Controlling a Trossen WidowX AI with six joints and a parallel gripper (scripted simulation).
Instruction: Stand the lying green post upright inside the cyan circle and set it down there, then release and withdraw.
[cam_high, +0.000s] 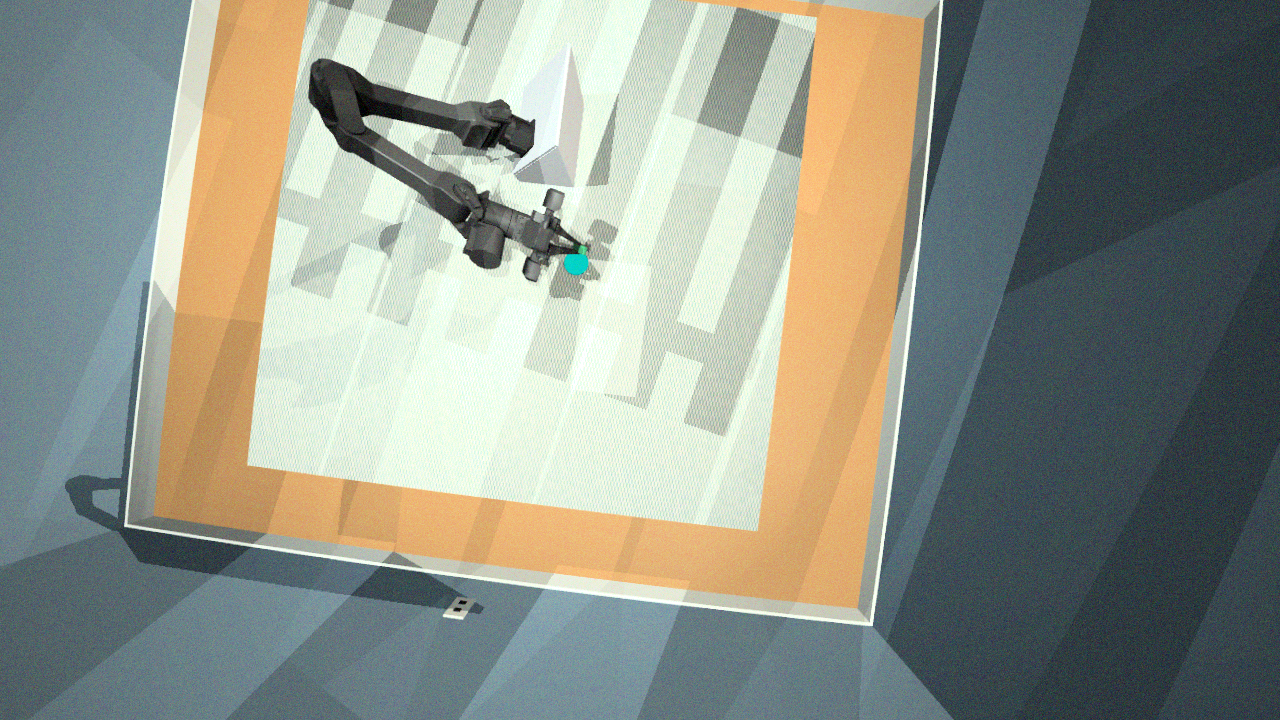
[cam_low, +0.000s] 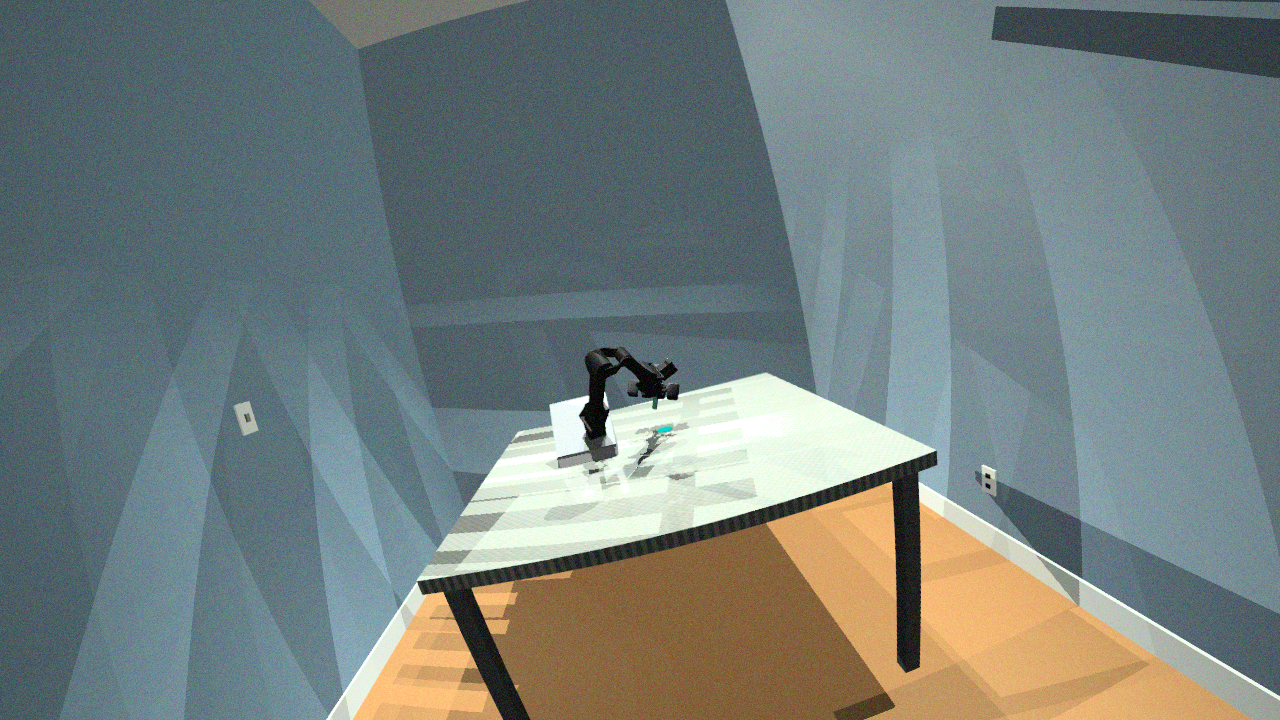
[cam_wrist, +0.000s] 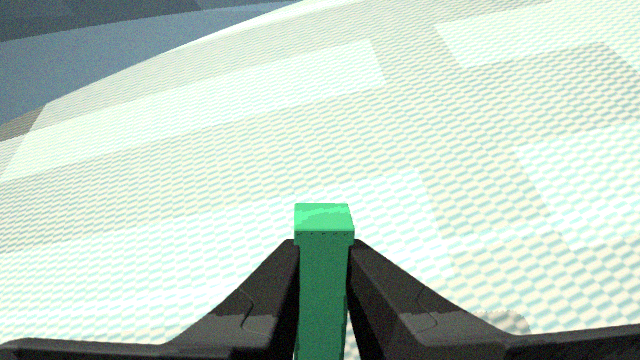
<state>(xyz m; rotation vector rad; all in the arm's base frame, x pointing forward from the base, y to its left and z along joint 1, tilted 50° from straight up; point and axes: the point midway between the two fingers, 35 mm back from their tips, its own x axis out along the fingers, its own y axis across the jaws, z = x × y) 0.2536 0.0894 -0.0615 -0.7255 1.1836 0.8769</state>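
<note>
Right now the cyan circle is 130 mm below my gripper tip and 30 mm to the right of it. From my gripper tip the other things lie so: green post: 20 mm below, 10 mm to the right, 10 mm behind.
</note>
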